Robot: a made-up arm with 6 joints.
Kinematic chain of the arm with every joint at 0, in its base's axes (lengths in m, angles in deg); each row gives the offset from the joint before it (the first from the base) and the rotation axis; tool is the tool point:
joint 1: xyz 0 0 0.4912 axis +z
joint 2: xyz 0 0 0 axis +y
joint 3: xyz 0 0 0.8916 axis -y
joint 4: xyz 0 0 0 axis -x
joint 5: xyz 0.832 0 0 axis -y
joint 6: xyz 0 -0.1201 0 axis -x
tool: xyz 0 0 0
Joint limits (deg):
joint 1: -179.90..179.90
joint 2: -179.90..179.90
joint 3: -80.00..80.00
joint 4: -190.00..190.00
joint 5: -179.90..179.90
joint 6: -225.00..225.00
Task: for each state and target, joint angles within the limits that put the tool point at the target. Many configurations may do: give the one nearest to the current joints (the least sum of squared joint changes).
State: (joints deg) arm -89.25 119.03 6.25 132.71 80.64 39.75
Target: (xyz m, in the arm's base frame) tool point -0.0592 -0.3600 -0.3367
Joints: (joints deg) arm -111.80 101.07 -33.46 130.95 80.64 39.75
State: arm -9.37 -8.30 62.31 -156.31 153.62 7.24
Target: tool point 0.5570 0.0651 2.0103
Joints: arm -4.57 0.09 52.35 -155.53 153.62 7.24
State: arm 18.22 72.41 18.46 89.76 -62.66 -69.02
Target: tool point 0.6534 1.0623 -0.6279
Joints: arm 58.10 117.66 52.42 93.20 -62.66 -69.02
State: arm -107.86 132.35 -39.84 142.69 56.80 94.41
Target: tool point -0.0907 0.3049 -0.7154
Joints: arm -60.87 152.21 -4.60 125.17 56.80 94.41
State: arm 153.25 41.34 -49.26 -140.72 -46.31 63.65
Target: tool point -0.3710 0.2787 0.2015
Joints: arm 132.23 56.18 -48.10 -136.66 -46.31 63.65
